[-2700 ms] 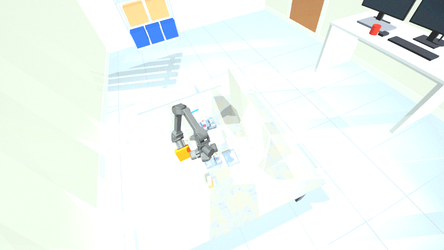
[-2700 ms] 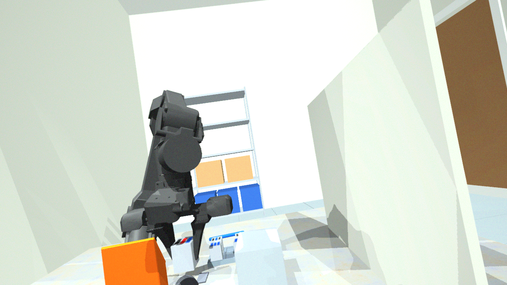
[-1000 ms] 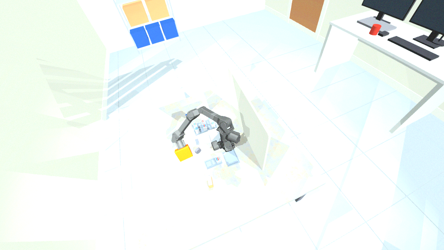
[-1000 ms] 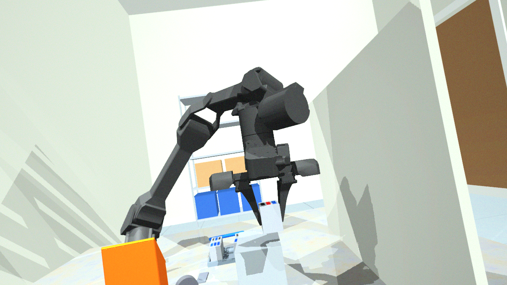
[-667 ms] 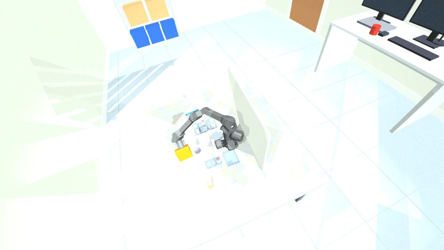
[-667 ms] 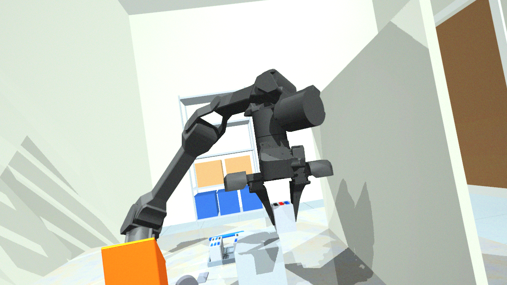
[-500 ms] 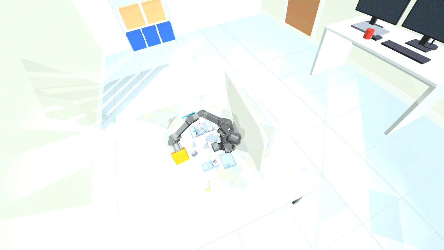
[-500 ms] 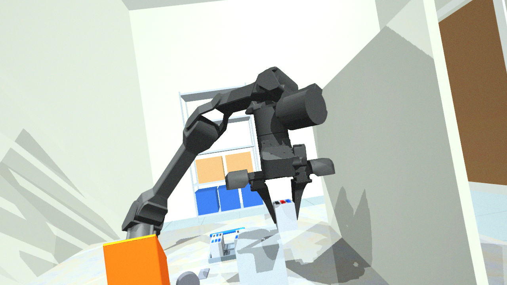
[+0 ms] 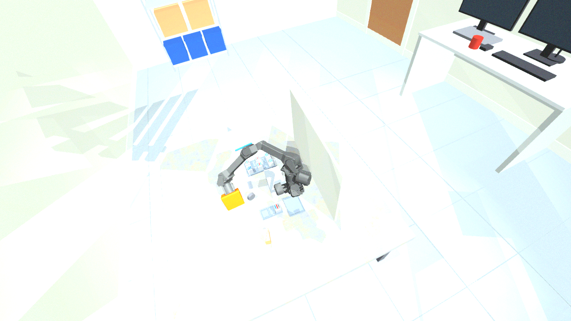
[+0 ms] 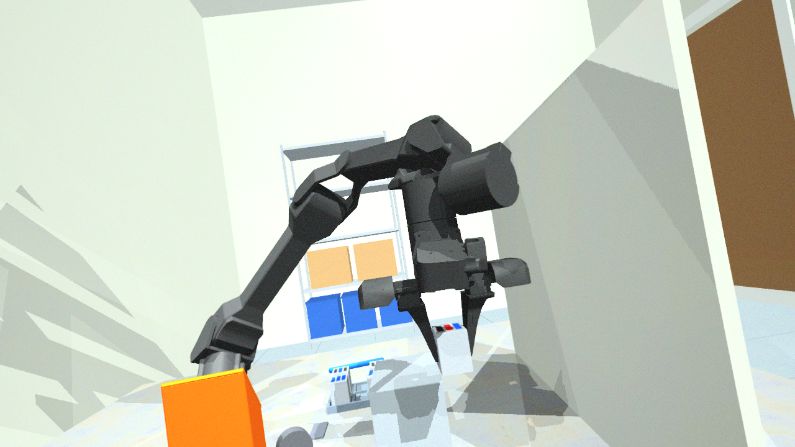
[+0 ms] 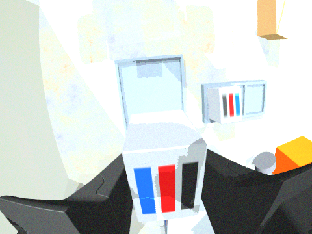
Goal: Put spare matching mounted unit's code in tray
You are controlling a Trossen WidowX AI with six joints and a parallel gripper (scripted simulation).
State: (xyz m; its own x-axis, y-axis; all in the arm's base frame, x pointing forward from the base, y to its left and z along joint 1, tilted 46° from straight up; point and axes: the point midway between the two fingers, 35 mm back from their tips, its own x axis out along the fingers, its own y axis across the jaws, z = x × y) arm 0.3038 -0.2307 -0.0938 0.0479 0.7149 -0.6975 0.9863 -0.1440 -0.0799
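Right now my gripper tip is 150 mm above the light blue tray. Also, from my gripper tip: pale rack: 140 mm behind, 40 mm to the left, 150 mm below; then tall pale panel: 220 mm ahead, 130 mm to the left, 70 mm above.
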